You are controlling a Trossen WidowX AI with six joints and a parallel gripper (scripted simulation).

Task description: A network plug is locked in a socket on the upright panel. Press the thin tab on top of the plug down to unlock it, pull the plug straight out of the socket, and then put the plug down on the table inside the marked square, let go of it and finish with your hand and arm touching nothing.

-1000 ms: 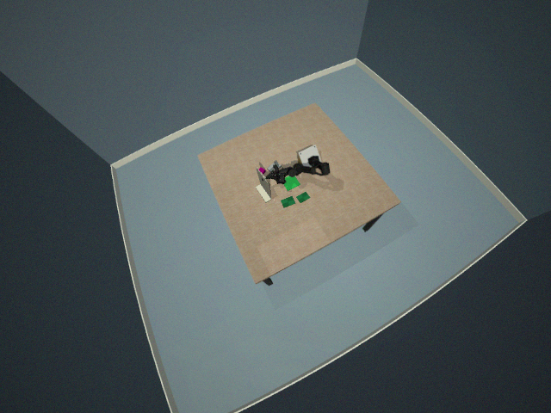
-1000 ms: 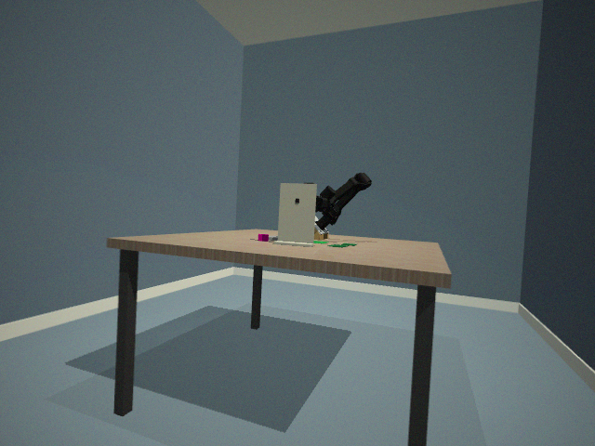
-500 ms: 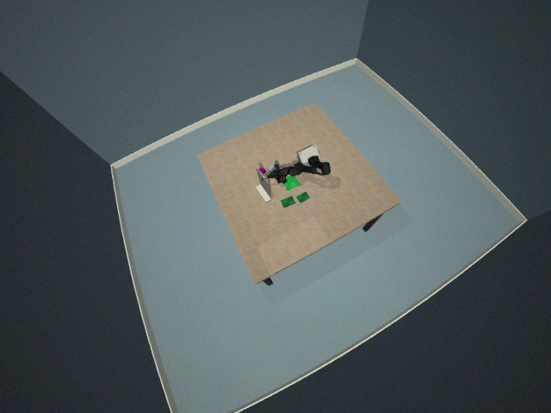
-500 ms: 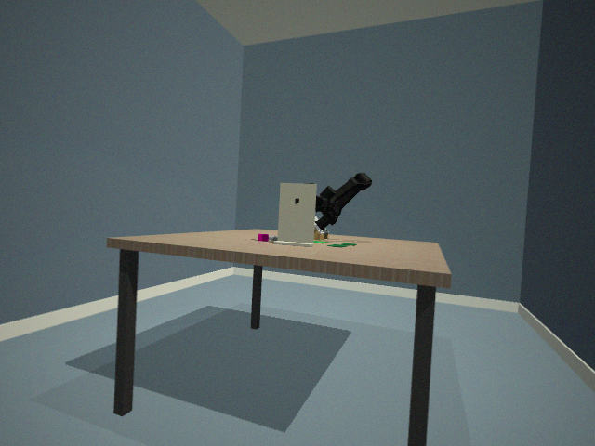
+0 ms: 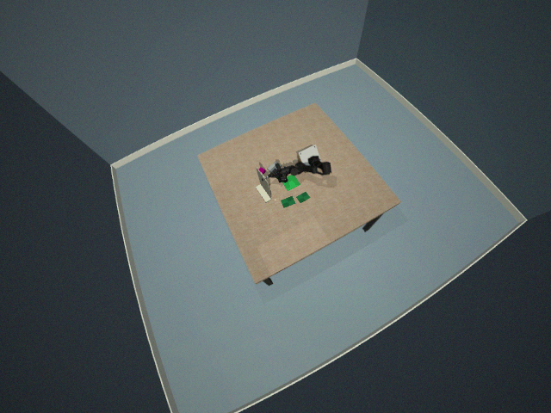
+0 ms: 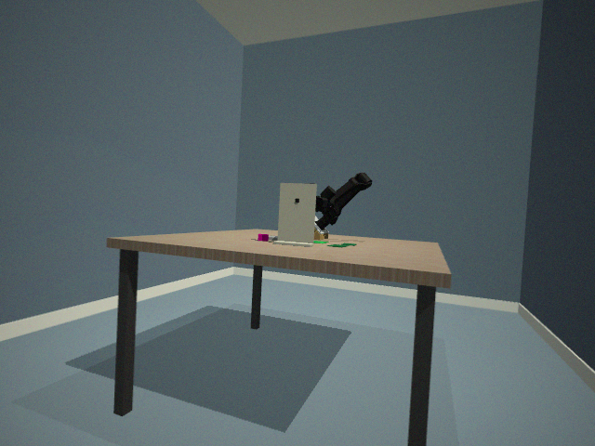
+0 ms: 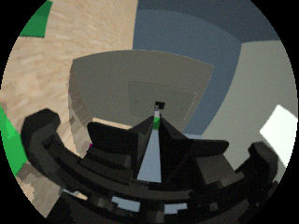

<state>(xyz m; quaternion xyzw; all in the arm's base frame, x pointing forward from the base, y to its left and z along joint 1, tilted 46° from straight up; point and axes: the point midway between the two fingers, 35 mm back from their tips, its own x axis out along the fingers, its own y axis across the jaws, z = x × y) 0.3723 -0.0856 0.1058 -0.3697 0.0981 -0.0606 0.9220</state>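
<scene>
Now: the green marked square 19 cm below my gripper tip, 17 cm behind it and 4 cm to the left of it. The rest, counted from my gripper tip: network plug (1 cm ahead); then beige panel (7 cm below, 5 cm ahead); then grey plate (19 cm below, 16 cm to the right, 13 cm behind).
</scene>
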